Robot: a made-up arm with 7 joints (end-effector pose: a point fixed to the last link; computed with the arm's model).
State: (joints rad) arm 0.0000 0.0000 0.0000 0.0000 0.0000 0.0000 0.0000
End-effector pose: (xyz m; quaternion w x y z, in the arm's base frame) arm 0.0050 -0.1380 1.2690 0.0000 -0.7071 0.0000 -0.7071
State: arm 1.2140 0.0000 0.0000 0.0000 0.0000 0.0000 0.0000
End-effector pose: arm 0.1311 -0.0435 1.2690 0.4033 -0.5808 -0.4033 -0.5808
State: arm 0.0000 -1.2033 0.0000 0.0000 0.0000 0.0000 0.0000
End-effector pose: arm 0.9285 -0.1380 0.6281 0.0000 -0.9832 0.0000 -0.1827
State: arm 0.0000 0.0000 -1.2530 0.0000 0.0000 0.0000 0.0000
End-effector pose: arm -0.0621 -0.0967 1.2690 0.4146 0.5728 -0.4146 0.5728
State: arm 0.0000 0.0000 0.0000 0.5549 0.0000 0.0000 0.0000
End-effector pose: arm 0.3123 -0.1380 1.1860 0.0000 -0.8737 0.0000 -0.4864
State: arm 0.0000 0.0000 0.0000 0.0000 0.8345 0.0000 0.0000
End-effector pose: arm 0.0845 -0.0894 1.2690 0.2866 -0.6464 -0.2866 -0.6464
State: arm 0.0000 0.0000 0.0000 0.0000 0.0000 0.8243 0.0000
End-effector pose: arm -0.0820 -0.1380 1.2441 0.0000 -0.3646 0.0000 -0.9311
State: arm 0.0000 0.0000 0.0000 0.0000 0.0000 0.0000 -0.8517
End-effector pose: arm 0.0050 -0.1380 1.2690 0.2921 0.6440 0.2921 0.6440
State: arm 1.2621 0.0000 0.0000 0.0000 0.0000 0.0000 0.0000
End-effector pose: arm 0.1330 -0.0372 1.2690 0.4172 -0.5709 -0.4172 -0.5709
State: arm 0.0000 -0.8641 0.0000 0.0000 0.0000 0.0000 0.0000
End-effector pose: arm 0.7584 -0.1380 0.9170 0.0000 -0.9382 0.0000 -0.3460
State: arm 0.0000 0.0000 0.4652 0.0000 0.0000 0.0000 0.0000
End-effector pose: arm 0.0345 -0.1286 1.2690 0.1630 -0.6881 -0.1630 -0.6881
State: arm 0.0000 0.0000 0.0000 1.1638 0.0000 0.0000 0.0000
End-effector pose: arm 0.5434 -0.1380 0.9253 0.0000 -0.9794 0.0000 -0.2021
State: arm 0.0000 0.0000 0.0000 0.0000 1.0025 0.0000 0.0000
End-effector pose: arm 0.0942 -0.0727 1.2690 0.3398 -0.6201 -0.3398 -0.6201
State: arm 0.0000 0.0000 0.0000 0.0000 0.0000 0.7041 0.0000
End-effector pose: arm -0.0711 -0.1380 1.2521 0.0000 -0.4199 0.0000 -0.9076
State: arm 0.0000 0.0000 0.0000 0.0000 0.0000 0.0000 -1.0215
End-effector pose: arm 0.0050 -0.1380 1.2690 0.3457 0.6169 0.3457 0.6169
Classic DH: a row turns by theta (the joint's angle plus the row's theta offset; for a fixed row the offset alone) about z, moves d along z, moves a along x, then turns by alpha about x. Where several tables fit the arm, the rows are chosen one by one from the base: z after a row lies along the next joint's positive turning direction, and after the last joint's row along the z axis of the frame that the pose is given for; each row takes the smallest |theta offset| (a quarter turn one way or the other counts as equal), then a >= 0, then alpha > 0; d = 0 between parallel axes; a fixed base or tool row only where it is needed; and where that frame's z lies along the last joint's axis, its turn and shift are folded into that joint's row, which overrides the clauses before.
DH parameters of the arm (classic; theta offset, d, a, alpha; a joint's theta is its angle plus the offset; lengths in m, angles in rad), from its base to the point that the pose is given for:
joint 1: 0 0.276 0 1.5708
joint 2: 0 0.071 0 -1.5708
joint 3: 0 0.412 0.013 -1.5708
joint 4: 0 0.047 -0.023 1.5708
joint 5: 0 0.469 0 1.5708
joint 6: 1.5708 0.114 0.112 1.5708
joint 7: 0 0.015 0 0

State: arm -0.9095 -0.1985 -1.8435 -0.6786 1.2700 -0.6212 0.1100
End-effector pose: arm 0.3152 -0.1693 1.1379 0.5216 0.7119 -0.4475 0.1445
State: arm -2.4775 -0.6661 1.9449 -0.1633 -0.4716 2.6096 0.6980
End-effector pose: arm -0.5710 -0.1500 0.8226 0.3182 -0.5514 0.1746 0.7511
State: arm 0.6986 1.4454 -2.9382 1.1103 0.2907 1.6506 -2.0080
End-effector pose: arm -0.5418 -0.5310 -0.0376 0.3254 0.8720 -0.3568 -0.0804
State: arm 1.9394 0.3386 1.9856 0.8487 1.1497 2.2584 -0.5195
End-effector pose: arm -0.1651 -0.3567 0.8703 0.8247 -0.1033 -0.3097 0.4619
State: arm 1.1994 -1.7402 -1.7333 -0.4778 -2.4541 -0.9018 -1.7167
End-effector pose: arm 0.0058 0.8212 0.0088 0.8430 0.3427 -0.3450 0.2301
